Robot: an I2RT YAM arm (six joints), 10 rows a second.
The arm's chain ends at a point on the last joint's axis. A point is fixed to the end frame.
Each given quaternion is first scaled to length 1.
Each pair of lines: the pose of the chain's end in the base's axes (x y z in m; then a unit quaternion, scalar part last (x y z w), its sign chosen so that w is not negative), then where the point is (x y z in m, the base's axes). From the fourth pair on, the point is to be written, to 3 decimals.
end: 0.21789 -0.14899 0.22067 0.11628 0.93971 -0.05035 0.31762
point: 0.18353 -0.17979 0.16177
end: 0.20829 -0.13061 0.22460 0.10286 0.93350 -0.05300 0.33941
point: 0.17725 -0.16335 0.16491
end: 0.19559 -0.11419 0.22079 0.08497 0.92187 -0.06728 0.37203
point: 0.16923 -0.15044 0.16087
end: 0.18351 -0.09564 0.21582 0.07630 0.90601 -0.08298 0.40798
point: 0.162 -0.135 0.156
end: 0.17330 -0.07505 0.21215 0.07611 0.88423 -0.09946 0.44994
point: 0.157 -0.116 0.152
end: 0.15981 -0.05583 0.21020 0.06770 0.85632 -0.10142 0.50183
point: 0.151 -0.099 0.150
